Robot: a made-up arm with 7 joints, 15 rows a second.
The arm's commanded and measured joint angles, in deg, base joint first. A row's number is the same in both.
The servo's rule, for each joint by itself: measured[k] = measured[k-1] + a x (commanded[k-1-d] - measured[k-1]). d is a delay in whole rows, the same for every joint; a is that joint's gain. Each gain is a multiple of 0.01, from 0.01 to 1. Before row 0 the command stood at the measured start. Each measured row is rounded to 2 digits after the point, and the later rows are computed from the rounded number. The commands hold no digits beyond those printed.
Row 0, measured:
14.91 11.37 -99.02 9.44 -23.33 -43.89 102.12
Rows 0 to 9, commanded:
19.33 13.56 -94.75 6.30 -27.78 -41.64 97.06
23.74 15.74 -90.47 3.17 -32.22 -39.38 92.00
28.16 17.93 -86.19 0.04 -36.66 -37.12 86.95
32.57 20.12 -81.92 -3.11 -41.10 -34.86 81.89
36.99 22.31 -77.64 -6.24 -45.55 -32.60 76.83
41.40 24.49 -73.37 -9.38 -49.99 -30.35 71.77
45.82 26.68 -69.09 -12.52 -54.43 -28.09 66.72
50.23 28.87 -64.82 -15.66 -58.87 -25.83 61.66
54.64 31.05 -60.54 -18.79 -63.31 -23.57 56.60
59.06 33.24 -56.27 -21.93 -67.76 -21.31 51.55
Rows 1 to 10, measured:
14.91 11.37 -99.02 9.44 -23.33 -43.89 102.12
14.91 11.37 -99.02 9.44 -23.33 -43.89 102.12
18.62 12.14 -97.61 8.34 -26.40 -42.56 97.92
22.92 13.40 -95.25 6.53 -30.42 -40.68 93.01
27.32 14.99 -92.26 4.26 -34.73 -38.58 87.98
31.73 16.79 -88.85 1.68 -39.13 -36.39 82.93
36.15 18.72 -85.15 -1.09 -43.56 -34.15 77.87
40.56 20.74 -81.26 -3.99 -48.00 -31.91 72.81
44.98 22.82 -77.24 -6.98 -52.44 -29.66 67.76
49.39 24.94 -73.14 -10.02 -56.88 -27.40 62.70
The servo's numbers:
d 2
a 0.84 0.35 0.33 0.35 0.69 0.59 0.83

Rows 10 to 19, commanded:
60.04 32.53 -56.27 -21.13 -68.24 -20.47 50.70
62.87 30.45 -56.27 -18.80 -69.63 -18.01 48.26
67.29 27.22 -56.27 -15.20 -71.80 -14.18 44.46
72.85 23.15 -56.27 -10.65 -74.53 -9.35 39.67
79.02 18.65 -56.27 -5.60 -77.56 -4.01 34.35
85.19 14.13 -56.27 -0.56 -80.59 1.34 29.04
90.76 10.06 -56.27 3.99 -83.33 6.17 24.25
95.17 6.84 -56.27 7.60 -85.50 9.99 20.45
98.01 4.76 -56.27 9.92 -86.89 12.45 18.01
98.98 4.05 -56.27 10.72 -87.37 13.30 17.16
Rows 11 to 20, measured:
53.80 27.08 -68.98 -13.09 -61.32 -25.14 57.64
58.22 29.24 -64.79 -16.18 -65.76 -22.88 52.59
59.75 30.39 -61.98 -17.91 -67.47 -21.46 51.02
62.37 30.41 -60.10 -18.22 -68.96 -19.42 48.73
66.50 29.29 -58.84 -17.16 -70.92 -16.33 45.19
71.83 27.14 -57.99 -14.88 -73.41 -12.21 40.61
77.87 24.17 -57.42 -11.63 -76.27 -7.37 35.41
84.02 20.66 -57.04 -7.76 -79.25 -2.23 30.12
89.68 16.95 -56.79 -3.65 -82.07 2.73 25.25
94.29 13.41 -56.62 0.29 -84.44 7.01 21.27

